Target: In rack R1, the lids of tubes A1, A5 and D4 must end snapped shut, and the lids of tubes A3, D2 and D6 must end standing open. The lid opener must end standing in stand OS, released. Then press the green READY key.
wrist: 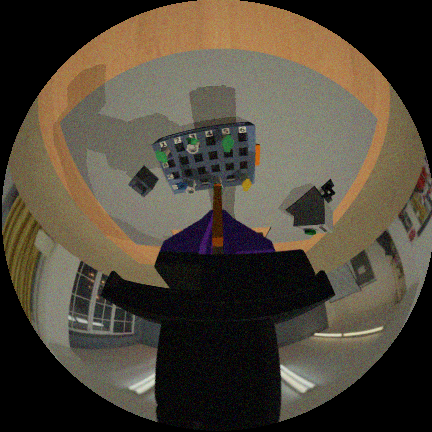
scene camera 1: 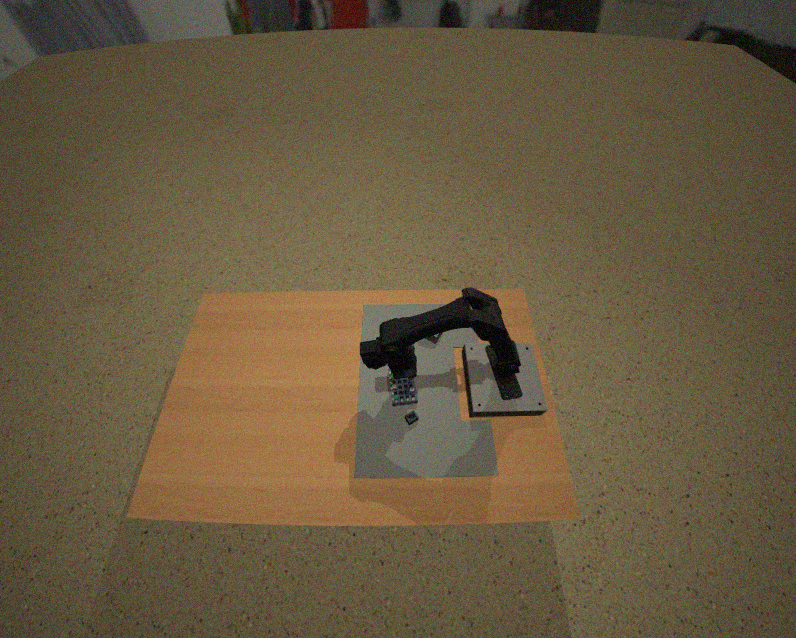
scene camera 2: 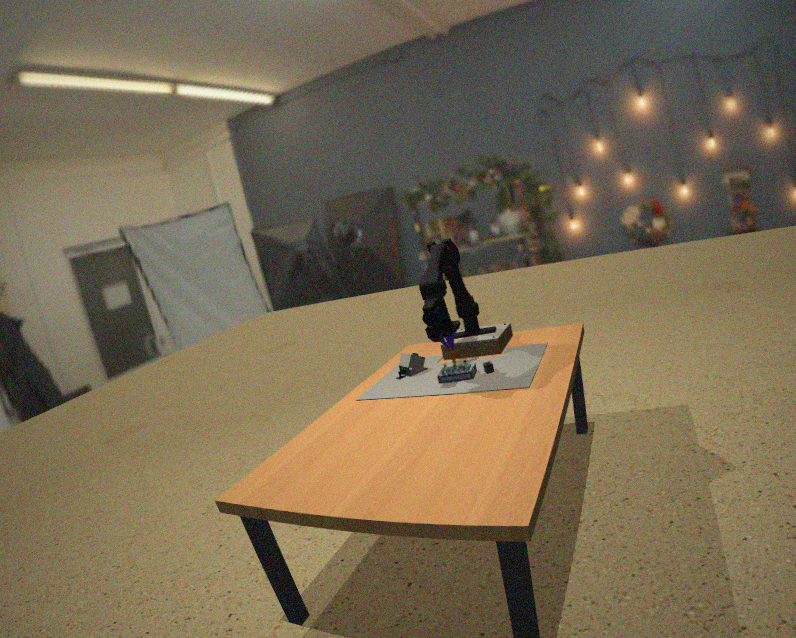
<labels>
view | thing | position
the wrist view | my gripper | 217,214
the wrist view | grey box with green button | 312,214
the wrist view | grey mat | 310,129
</labels>
